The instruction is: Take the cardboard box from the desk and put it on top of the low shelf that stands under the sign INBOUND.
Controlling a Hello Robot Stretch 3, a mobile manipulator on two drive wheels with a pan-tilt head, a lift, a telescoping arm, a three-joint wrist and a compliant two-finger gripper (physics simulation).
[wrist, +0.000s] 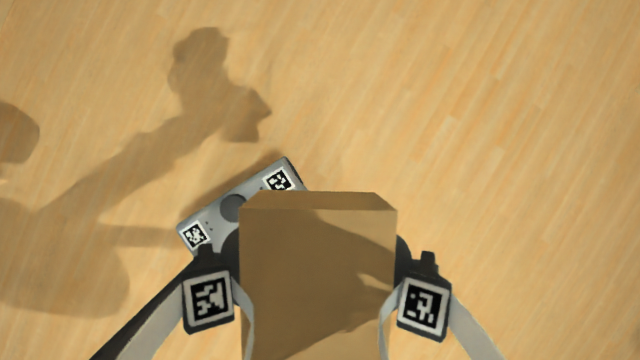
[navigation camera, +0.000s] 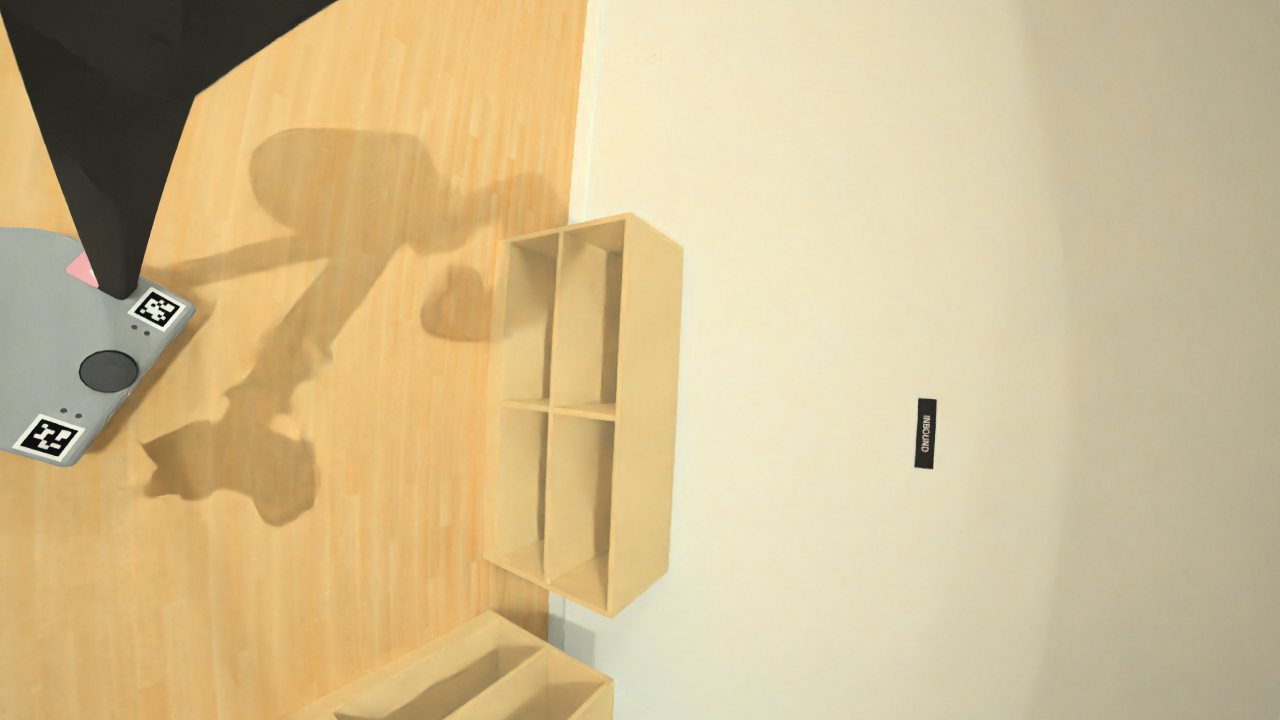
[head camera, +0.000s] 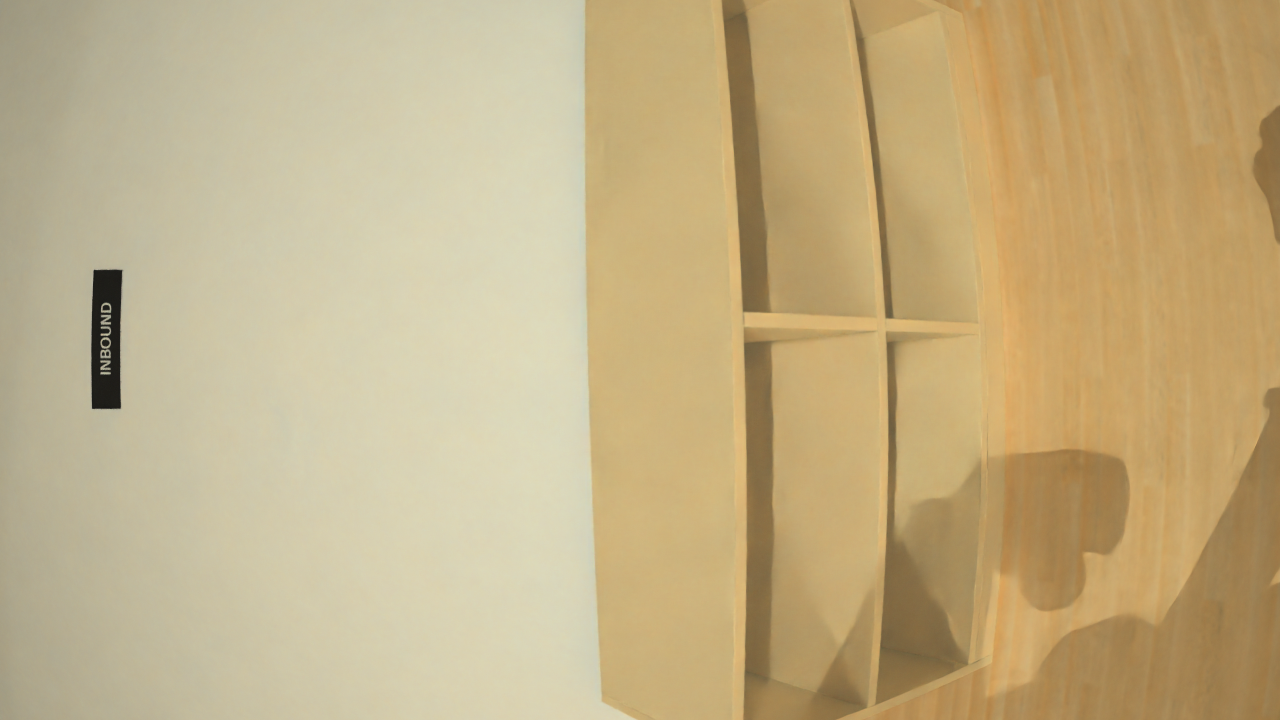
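Where they show: gripper, fingertip midpoint: (wrist: pixel 316 255); robot's base, origin of the base link: (wrist: pixel 247 199) (navigation camera: pixel 108 366).
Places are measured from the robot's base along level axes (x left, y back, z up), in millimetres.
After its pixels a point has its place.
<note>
The cardboard box (wrist: pixel 315 270) {x -231, y 10, z 869 mm} is brown and sits between the two fingertips in the wrist view. My gripper (wrist: pixel 316 255) {x -225, y 20, z 816 mm} is shut on it, with a fingertip pressed to each side, and holds it above the wooden floor. The low shelf (head camera: pixel 662 358) {x 487, y -1006, z 611 mm} (navigation camera: pixel 646 411) {x 457, y -1010, z 611 mm} is pale wood with four open compartments and stands against the wall. No object shows on its top board. The black INBOUND sign (head camera: pixel 106 339) {x 563, y -1232, z 1399 mm} (navigation camera: pixel 925 433) {x 563, y -1233, z 1400 mm} is on the wall above this shelf. The desk does not show in these views. The gripper does not show in the head or navigation view.
A second pale wooden shelf (navigation camera: pixel 483 626) {x -382, y -1242, z 75 mm} stands beside the INBOUND shelf, at the bottom of the navigation view. My grey base (navigation camera: pixel 44 358) {x -20, y 73, z 160 mm} (wrist: pixel 217 212) {x 45, y -18, z 160 mm} is on the wooden floor (navigation camera: pixel 375 555) {x -222, y -757, z 1 mm}, in front of the INBOUND shelf. A black part of the robot fills the navigation view's upper left. Robot shadows fall across the floor.
</note>
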